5 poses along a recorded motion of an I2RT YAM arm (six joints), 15 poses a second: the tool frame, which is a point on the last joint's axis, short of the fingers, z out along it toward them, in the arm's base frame.
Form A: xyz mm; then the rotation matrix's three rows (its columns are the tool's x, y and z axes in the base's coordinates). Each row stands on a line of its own.
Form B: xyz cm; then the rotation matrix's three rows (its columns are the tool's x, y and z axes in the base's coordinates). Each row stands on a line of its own. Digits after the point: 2 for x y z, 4 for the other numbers.
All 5 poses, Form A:
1:
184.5 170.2 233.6
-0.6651 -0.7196 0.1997
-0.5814 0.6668 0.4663
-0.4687 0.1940 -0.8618
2:
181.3 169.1 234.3
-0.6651 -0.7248 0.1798
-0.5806 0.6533 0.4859
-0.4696 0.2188 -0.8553
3:
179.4 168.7 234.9
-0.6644 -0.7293 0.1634
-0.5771 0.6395 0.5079
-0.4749 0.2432 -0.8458
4:
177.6 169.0 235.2
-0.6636 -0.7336 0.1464
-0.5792 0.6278 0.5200
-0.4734 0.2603 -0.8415
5:
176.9 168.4 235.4
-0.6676 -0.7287 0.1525
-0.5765 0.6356 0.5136
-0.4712 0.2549 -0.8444
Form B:
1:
18.45 17.02 23.36
-0.6651 -0.7196 0.1997
-0.5814 0.6668 0.4663
-0.4687 0.1940 -0.8618

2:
18.13 16.91 23.43
-0.6651 -0.7248 0.1798
-0.5806 0.6533 0.4859
-0.4696 0.2188 -0.8553

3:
17.94 16.87 23.49
-0.6644 -0.7293 0.1634
-0.5771 0.6395 0.5079
-0.4749 0.2432 -0.8458

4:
17.76 16.90 23.52
-0.6636 -0.7336 0.1464
-0.5792 0.6278 0.5200
-0.4734 0.2603 -0.8415

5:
17.69 16.84 23.54
-0.6676 -0.7287 0.1525
-0.5765 0.6356 0.5136
-0.4712 0.2549 -0.8444

